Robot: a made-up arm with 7 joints.
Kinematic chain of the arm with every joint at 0, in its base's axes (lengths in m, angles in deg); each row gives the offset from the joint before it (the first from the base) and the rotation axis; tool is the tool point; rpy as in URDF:
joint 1: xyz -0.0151 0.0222 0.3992 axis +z
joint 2: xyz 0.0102 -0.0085 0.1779 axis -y
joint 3: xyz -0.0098 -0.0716 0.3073 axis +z
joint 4: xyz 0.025 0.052 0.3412 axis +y
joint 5: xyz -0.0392 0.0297 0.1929 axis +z
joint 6: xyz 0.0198 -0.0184 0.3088 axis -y
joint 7: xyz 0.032 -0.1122 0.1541 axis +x
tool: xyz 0.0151 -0.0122 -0.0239 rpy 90 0 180
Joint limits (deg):
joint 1: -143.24..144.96
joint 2: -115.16..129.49
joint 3: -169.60..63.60
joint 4: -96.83..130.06
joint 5: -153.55..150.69
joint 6: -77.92..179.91
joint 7: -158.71..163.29
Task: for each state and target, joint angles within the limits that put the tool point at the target. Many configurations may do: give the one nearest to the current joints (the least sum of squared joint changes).
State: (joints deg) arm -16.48 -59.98 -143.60 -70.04 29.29 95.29 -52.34
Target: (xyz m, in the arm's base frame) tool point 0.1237 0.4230 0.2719
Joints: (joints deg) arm 31.88 -101.35 -129.03 -96.83 -17.13 114.87 -64.77
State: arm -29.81 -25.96 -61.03 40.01 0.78 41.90 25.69
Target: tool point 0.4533 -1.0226 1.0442
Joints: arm -40.71 -54.54 -54.87 48.85 1.94 38.73 25.91
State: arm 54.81 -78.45 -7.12 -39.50 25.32 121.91 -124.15
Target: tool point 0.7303 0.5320 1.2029
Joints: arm 46.15 -71.74 -3.44 -27.93 28.56 109.30 -123.35
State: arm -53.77 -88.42 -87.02 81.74 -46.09 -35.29 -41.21
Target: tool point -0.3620 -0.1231 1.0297
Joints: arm -74.29 -59.17 -124.72 130.06 -28.26 -45.06 -43.24
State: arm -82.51 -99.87 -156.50 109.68 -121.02 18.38 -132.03
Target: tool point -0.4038 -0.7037 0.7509
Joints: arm -64.23 -115.16 -136.06 126.55 -125.74 26.97 -132.22
